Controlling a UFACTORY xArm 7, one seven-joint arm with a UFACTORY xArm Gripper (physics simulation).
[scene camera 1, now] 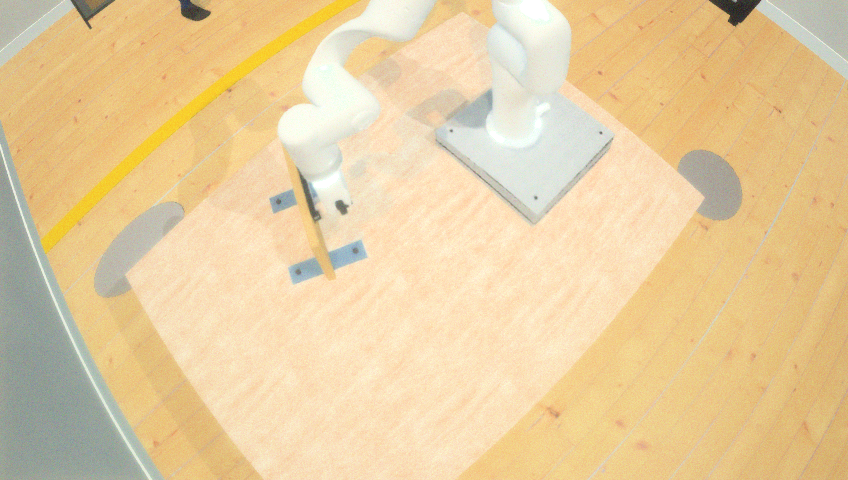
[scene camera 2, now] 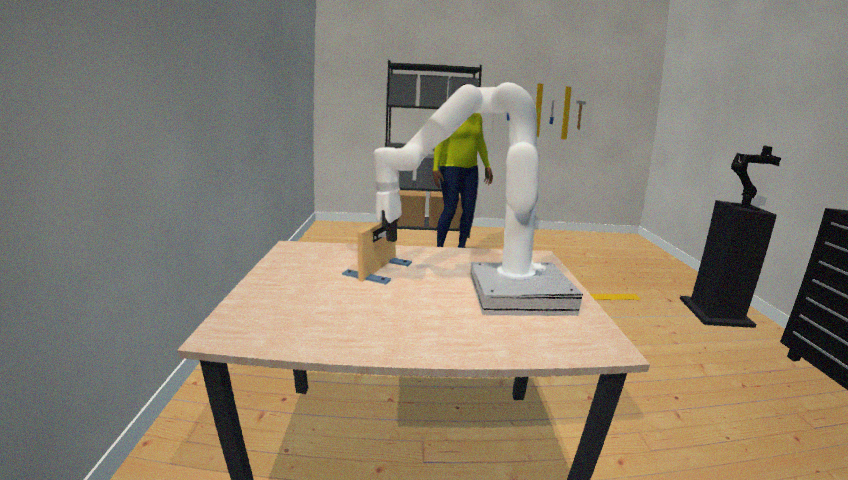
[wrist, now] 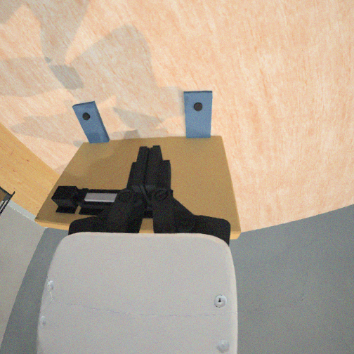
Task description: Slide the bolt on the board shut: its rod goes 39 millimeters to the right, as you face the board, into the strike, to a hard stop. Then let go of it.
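The upright wooden board carries the black bolt assembly along its upper part, on the robot's side. In the wrist view a silver stretch of the rod shows between the dark block of the strike, at image left, and the gripper. I cannot tell whether the rod's end is inside the strike. My gripper is shut with nothing between its fingers. It points down close in front of the board. Its fingers hide the bolt's handle and the rest of the rod, so contact is unclear.
Blue feet hold the board on the wooden table. The arm's grey base plate stands to the right of the board. A person stands behind the table.
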